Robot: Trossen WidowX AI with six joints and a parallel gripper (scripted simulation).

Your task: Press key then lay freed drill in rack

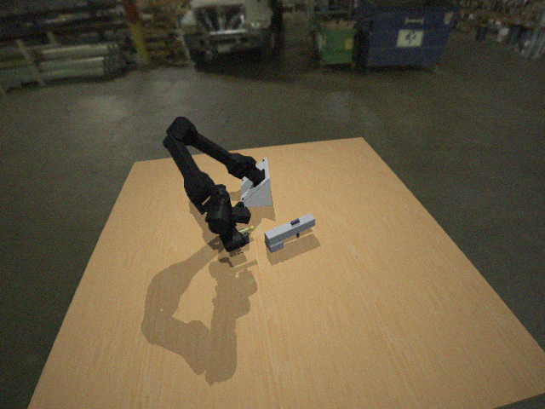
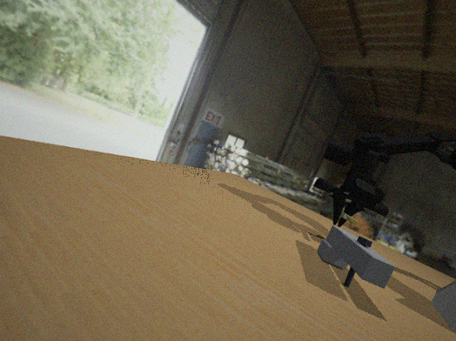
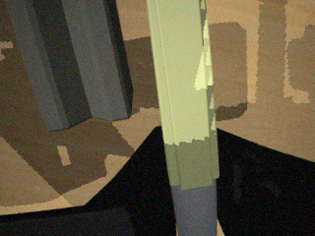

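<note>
The drill is 40 mm to the left of my gripper tip, 40 mm above it and 10 mm behind it. Round my gripper tip: grey block (200 mm to the left, 40 mm behind, 10 mm below); then dark blue key (230 mm to the left, 60 mm behind); then dark grey rack (50 mm behind, 30 mm below, 20 mm to the left).
</note>
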